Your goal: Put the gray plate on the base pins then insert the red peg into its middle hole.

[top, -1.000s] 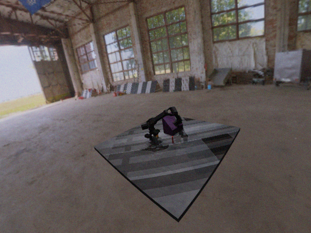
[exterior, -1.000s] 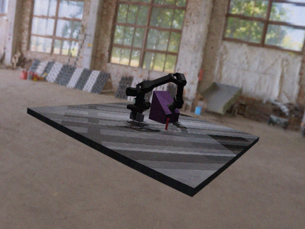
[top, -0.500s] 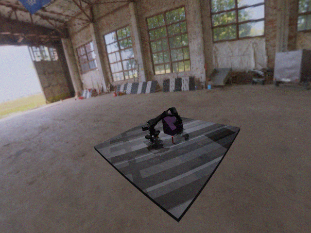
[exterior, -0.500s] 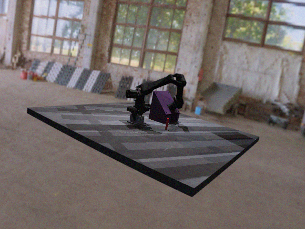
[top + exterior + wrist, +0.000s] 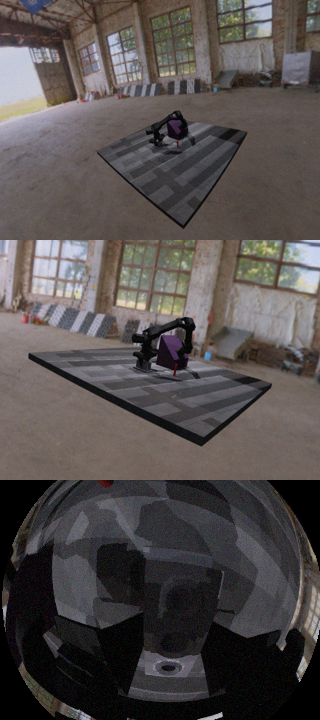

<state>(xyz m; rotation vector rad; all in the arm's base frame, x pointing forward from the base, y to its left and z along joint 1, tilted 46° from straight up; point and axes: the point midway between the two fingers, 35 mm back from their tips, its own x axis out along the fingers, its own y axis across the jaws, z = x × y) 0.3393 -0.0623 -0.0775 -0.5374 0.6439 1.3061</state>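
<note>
The gray plate lies 30 mm above my gripper tip. Round my gripper tip: orange peg 120 mm behind, 50 mm to the right, 20 mm above; then red peg 90 mm behind, 200 mm to the left, 20 mm above; then base 10 mm below.
</note>
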